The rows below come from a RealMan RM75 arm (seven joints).
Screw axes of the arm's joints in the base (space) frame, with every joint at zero. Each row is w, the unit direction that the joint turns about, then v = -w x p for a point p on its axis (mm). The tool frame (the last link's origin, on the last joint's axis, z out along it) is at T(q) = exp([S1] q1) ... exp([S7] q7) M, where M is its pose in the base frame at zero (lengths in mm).
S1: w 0 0 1 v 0.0 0.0 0.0
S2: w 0 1 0 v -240.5 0.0 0.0
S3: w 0 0 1 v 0.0 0.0 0.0
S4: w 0 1 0 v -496.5 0.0 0.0
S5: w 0 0 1 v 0.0 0.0 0.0
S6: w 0 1 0 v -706.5 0.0 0.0
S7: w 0 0 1 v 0.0 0.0 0.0
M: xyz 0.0 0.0 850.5 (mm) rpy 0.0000 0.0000 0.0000 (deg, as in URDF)
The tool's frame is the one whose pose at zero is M.
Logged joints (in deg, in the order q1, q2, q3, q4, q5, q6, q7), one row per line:
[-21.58, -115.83, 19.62, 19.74, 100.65, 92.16, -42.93]
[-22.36, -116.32, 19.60, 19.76, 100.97, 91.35, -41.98]
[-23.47, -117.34, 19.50, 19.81, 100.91, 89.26, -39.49]
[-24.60, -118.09, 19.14, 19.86, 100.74, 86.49, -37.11]
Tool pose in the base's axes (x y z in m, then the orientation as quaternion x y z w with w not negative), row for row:
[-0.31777, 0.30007, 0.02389, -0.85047, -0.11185, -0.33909, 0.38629]
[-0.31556, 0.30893, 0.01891, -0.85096, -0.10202, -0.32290, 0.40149]
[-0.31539, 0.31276, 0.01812, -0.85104, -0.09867, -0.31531, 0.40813]
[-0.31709, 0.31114, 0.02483, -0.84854, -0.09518, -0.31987, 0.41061]
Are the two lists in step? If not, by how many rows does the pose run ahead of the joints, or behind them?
The pose runs 2 rows ahead of the joints: the pose in row i belongs to the joints in row i + 2.
